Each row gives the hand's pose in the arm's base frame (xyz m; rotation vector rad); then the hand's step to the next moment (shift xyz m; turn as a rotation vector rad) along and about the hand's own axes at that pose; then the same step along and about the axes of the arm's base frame.
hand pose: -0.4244 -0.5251 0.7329 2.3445 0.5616 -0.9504
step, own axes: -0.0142 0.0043 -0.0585 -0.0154 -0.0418 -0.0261
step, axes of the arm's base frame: 0.0223 0.0306 0.0470 -0.0203 0.0455 0.0133
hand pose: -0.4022 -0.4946 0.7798 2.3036 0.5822 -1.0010
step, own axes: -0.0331 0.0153 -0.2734 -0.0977 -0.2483 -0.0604
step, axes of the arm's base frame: 0.1301 0.1577 0.1851 -0.1739 0.2090 0.0303
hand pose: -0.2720 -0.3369 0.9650 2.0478 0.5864 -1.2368
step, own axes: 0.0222 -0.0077 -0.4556 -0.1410 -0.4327 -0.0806
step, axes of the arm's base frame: 0.2751 0.3406 0.1282 -0.3044 0.3472 0.0186
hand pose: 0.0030 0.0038 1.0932 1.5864 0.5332 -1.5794
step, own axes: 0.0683 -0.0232 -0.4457 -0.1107 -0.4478 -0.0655
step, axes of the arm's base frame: 0.2652 0.3437 -0.1241 -0.3217 0.3368 -0.0125
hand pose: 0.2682 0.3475 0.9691 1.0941 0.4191 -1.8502
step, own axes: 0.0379 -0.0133 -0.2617 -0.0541 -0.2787 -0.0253
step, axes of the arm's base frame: 0.1156 0.1599 -0.1765 -0.2109 0.1914 -0.0115
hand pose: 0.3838 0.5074 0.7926 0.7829 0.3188 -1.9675
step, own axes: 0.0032 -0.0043 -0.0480 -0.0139 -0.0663 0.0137
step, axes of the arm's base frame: 0.0141 0.0249 -0.0390 -0.0575 0.0360 0.0129
